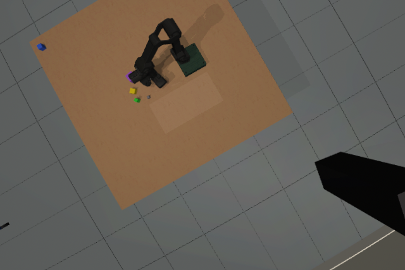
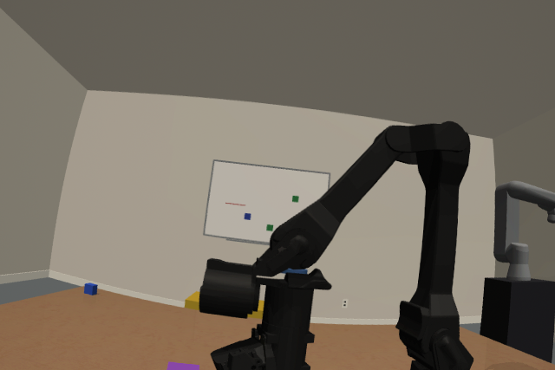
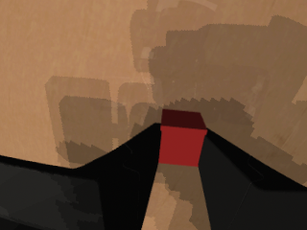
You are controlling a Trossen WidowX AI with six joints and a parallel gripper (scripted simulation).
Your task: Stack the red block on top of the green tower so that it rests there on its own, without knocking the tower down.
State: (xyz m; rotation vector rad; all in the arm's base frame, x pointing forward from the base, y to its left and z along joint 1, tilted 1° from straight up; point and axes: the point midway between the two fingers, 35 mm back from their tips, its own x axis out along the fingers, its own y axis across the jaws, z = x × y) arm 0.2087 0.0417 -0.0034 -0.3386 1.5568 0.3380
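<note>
My gripper tip is 17 cm short of the yellow block, 3 cm to the right of it and 1 cm below it. Also, from my gripper tip: small grey piece (10 cm to the left, 9 cm ahead); purple block (14 cm ahead, 5 cm to the right, 2 cm above); red block (right at my gripper tip).
</note>
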